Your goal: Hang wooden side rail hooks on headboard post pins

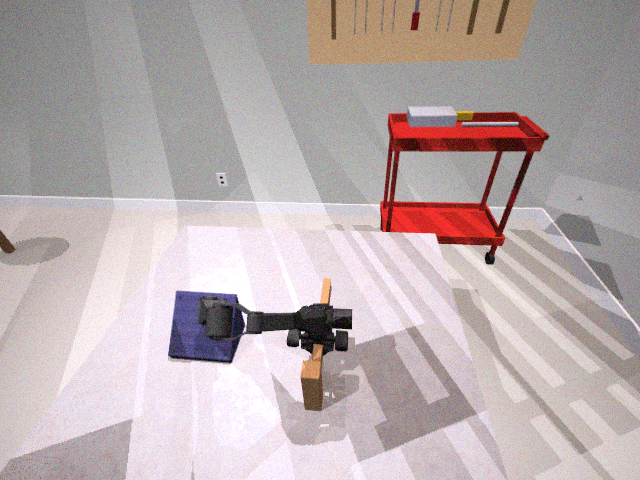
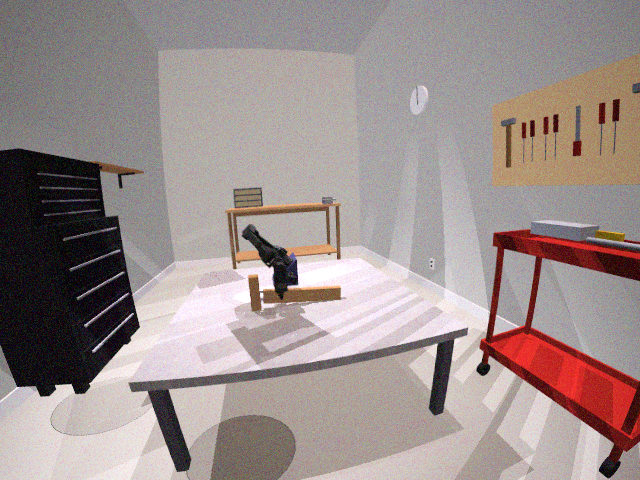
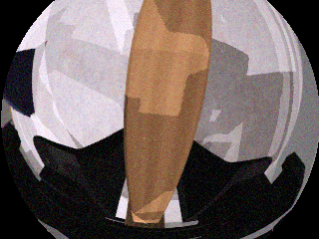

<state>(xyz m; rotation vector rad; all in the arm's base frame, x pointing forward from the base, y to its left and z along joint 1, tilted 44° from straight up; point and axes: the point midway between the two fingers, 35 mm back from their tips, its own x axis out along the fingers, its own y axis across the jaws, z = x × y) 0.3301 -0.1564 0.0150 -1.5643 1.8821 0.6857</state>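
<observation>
The headboard post lies 1 cm behind my gripper tip, 13 cm to the right of it and 4 cm above it.
</observation>
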